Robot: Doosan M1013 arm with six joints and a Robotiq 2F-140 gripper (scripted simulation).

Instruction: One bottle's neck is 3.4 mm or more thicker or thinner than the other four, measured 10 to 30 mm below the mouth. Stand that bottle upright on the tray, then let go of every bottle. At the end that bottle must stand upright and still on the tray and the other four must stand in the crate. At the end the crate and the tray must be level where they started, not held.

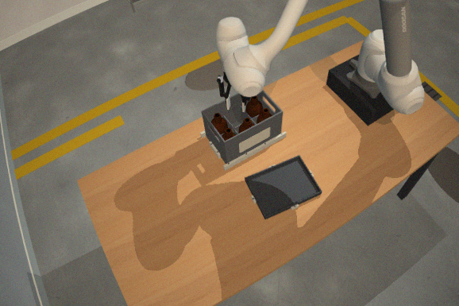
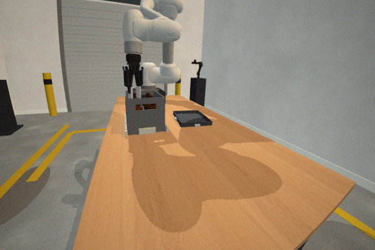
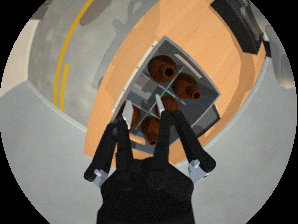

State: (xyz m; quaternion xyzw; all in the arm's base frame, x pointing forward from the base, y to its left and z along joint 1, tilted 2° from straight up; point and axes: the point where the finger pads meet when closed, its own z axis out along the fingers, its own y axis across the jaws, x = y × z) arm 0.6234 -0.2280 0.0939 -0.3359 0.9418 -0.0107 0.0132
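My hand is 90 mm above the grey crate and 40 mm to the right of it. Round my hand: dark tray: 340 mm to the left, 170 mm below, 40 mm ahead; glass bottle: 90 mm to the left, 90 mm below, 10 mm ahead.
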